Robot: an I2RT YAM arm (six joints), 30 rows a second.
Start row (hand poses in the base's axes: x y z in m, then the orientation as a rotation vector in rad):
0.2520, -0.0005, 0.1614, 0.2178, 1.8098, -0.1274
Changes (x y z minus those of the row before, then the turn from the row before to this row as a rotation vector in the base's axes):
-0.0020, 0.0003, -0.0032, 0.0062, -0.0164, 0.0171
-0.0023, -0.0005, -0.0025, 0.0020, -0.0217, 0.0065
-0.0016, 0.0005, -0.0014, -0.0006, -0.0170, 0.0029
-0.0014, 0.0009, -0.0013, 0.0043, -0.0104, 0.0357
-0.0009, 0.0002, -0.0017, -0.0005, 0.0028, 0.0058
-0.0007, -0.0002, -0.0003, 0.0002, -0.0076, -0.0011
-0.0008, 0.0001, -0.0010, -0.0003, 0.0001, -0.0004
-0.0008, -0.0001, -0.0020, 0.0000, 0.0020, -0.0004
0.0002, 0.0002, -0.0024, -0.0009, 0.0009, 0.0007
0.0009, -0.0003, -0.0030, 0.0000, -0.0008, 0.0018
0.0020, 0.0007, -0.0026, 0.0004, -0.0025, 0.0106
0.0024, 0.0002, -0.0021, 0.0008, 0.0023, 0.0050
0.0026, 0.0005, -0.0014, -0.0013, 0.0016, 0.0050
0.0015, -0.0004, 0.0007, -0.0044, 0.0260, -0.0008
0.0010, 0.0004, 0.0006, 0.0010, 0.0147, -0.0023
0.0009, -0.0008, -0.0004, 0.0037, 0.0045, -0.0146
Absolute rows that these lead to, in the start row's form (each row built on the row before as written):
0.2500, -0.0002, 0.1582, 0.2072, 1.7956, -0.1077
0.2477, -0.0007, 0.1557, 0.2032, 1.7747, -0.0987
0.2461, -0.0002, 0.1543, 0.2005, 1.7580, -0.0952
0.2447, 0.0007, 0.1530, 0.1724, 1.7508, -0.0644
0.2438, 0.0009, 0.1513, 0.1669, 1.7540, -0.0609
0.2431, 0.0007, 0.1510, 0.1680, 1.7464, -0.0608
0.2423, 0.0008, 0.1500, 0.1681, 1.7465, -0.0614
0.2415, 0.0007, 0.1480, 0.1684, 1.7485, -0.0619
0.2417, 0.0009, 0.1456, 0.1671, 1.7494, -0.0623
0.2426, 0.0006, 0.1426, 0.1655, 1.7487, -0.0609
0.2446, 0.0013, 0.1400, 0.1565, 1.7470, -0.0526
0.2470, 0.0015, 0.1379, 0.1527, 1.7497, -0.0485
0.2496, 0.0020, 0.1365, 0.1474, 1.7516, -0.0461
0.2511, 0.0016, 0.1372, 0.1449, 1.7773, -0.0527
0.2521, 0.0020, 0.1378, 0.1476, 1.7919, -0.0547
0.2530, 0.0012, 0.1374, 0.1633, 1.7956, -0.0622

